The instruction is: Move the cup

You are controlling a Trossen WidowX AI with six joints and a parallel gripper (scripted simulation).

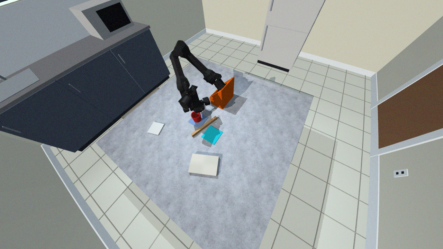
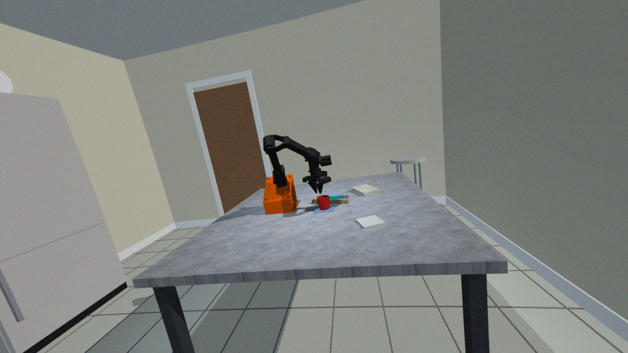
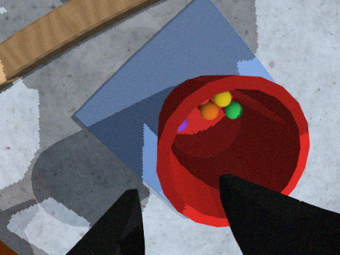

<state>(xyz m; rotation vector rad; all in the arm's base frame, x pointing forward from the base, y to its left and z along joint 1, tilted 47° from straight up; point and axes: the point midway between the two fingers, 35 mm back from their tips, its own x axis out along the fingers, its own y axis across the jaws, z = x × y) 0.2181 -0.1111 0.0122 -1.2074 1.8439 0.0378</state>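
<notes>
My gripper tip is 20 mm short of the red cup, 20 mm to the left of it and 50 mm above it. Also, from my gripper tip: green marble (40 mm ahead, 30 mm to the right, 80 mm below); orange marble (30 mm ahead, 10 mm to the right, 80 mm below); light blue pad (20 mm ahead, 20 mm to the right, 100 mm below).
</notes>
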